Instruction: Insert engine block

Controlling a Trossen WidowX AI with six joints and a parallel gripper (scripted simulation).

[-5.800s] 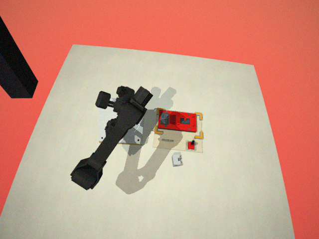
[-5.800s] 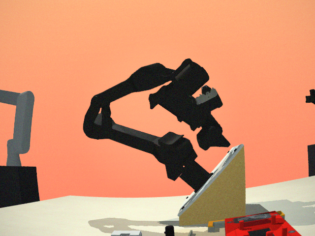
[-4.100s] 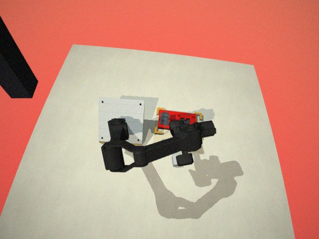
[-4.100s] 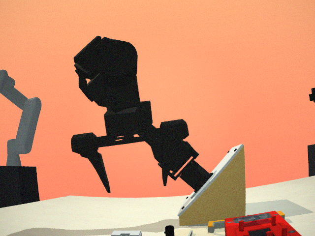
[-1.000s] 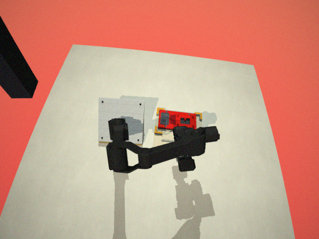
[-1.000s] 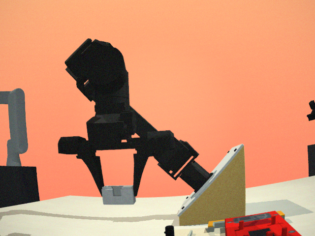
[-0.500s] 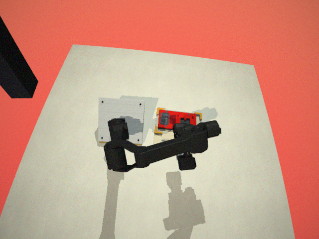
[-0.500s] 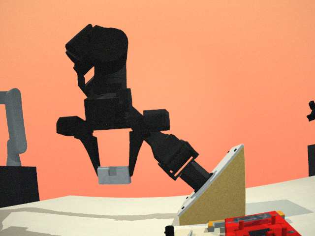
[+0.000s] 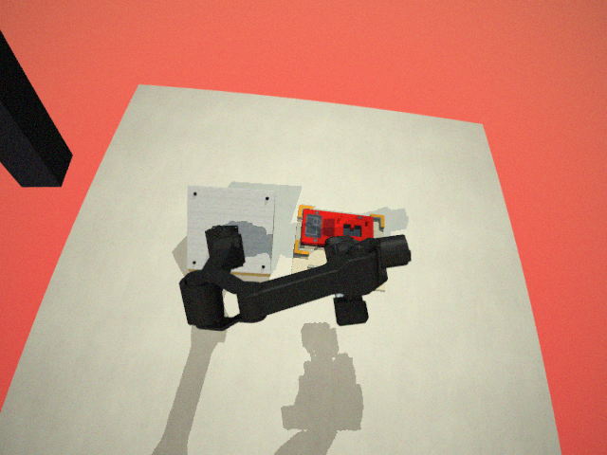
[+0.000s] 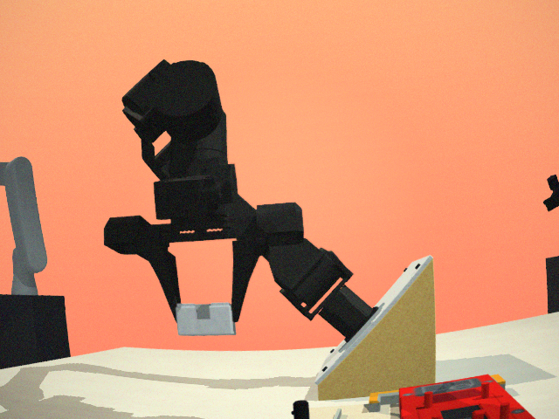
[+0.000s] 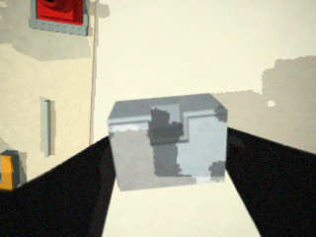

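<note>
Right now the engine block is 10 mm ahead of my gripper tip and 10 mm above it.
</note>
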